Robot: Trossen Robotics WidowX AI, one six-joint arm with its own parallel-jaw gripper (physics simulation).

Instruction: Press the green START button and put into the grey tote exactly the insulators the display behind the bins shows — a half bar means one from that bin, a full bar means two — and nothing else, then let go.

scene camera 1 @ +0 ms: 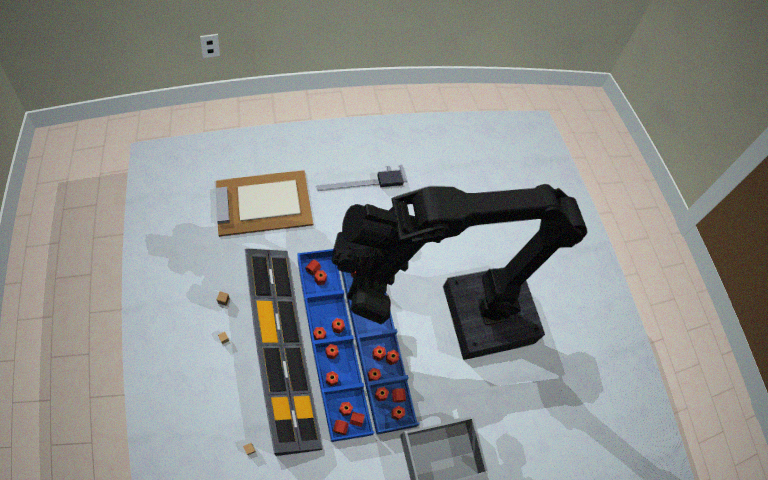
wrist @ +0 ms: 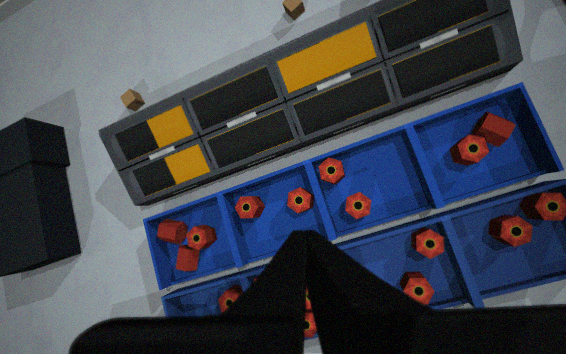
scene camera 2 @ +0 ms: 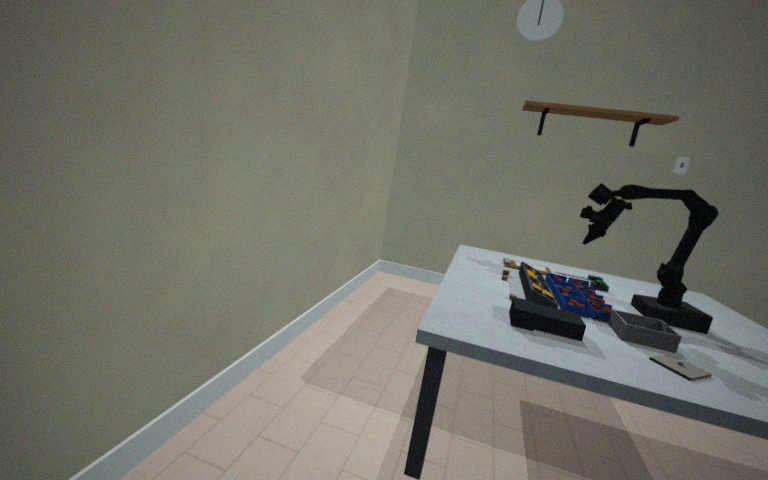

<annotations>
my gripper: scene camera 1; wrist 303, 241; scene camera 2
same spot on my gripper: [scene camera 1: 358, 281] = [scene camera 2: 590, 227]
</annotations>
